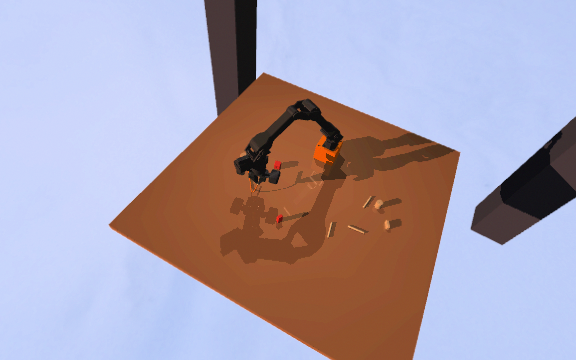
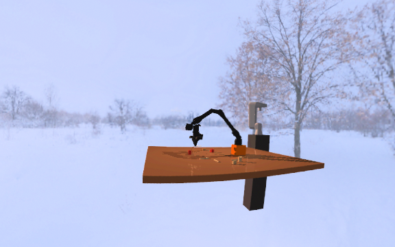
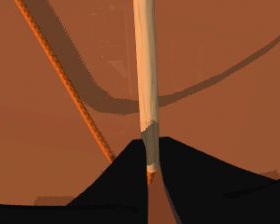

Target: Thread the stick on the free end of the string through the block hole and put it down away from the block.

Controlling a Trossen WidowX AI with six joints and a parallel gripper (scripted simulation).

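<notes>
Now: gripper tip 18 cm past the red block and 4 cm above it. From my gripper tip the other things lie so: thin wooden stick (1 cm behind); then red object (17 cm to the left, 8 cm ahead, 4 cm below); then round wooden button (17 cm to the right, 13 cm behind, 5 cm below).
</notes>
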